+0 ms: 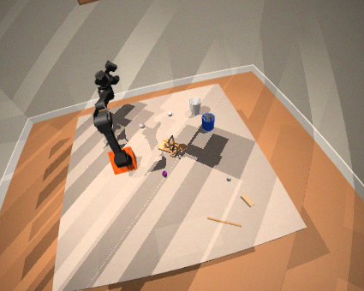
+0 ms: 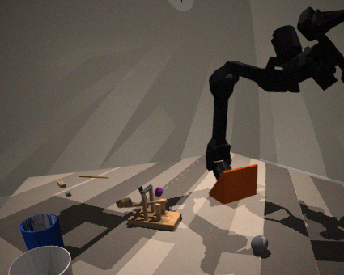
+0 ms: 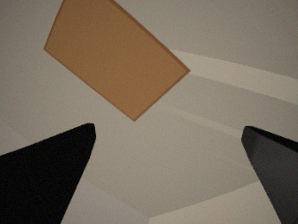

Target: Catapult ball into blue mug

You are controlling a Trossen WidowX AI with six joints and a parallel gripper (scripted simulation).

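Now: gripper tip 480 mm to the left of the catapult frame, 370 mm above it and 240 mm short of it. The rest, counted from my gripper tip: purple ball (650 mm to the right, 440 mm below, 130 mm ahead); wooden catapult (510 mm to the right, 400 mm below, 240 mm ahead); grey mug (520 mm ahead, 430 mm below, 220 mm to the right).
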